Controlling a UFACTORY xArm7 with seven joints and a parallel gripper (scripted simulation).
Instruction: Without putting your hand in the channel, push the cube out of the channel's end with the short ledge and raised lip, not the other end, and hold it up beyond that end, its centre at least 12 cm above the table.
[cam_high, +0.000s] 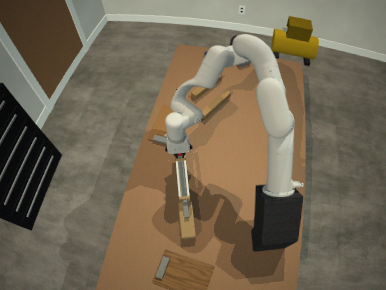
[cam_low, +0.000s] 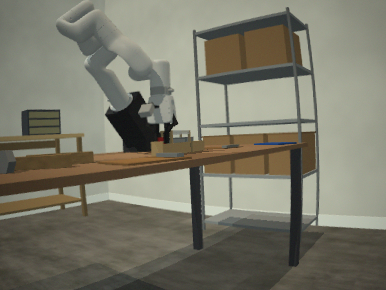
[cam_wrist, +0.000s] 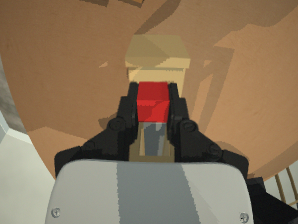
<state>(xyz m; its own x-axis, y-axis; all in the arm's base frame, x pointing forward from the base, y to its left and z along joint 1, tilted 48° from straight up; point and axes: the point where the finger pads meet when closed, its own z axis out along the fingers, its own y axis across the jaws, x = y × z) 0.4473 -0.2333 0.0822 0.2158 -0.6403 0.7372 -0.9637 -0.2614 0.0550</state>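
Now: the wooden channel 3 cm behind my hand, 14 cm to the left of it and 1 cm below it. Also, from my hand: red cube 1 cm below.
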